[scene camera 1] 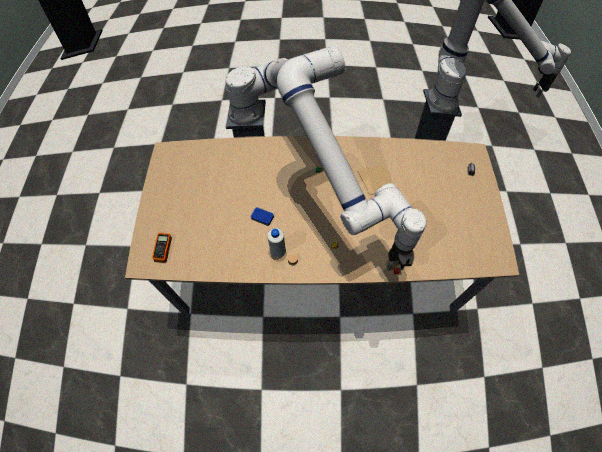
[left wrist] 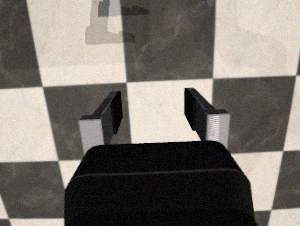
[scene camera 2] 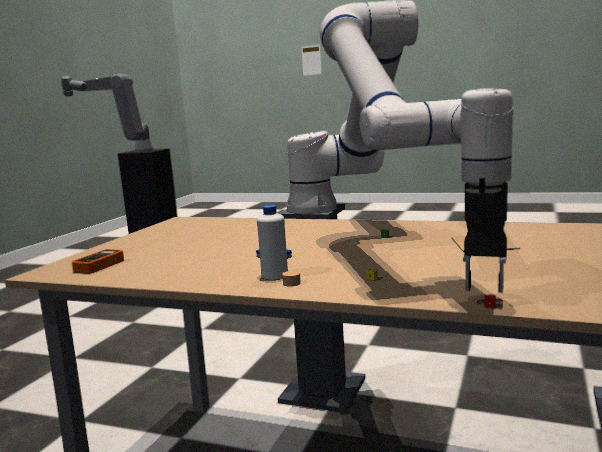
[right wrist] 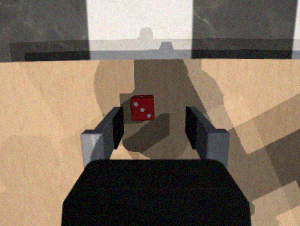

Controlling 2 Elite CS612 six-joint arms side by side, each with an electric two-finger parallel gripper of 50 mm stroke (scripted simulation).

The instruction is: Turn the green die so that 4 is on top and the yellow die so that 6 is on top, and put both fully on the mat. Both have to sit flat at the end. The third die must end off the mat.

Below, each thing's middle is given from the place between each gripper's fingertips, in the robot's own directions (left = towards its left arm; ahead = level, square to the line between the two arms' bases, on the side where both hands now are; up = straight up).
My right hand [scene camera 2: 484,290] is 98 cm to the left of the multimeter [scene camera 2: 108,257], 22 cm past it and 3 cm above it.
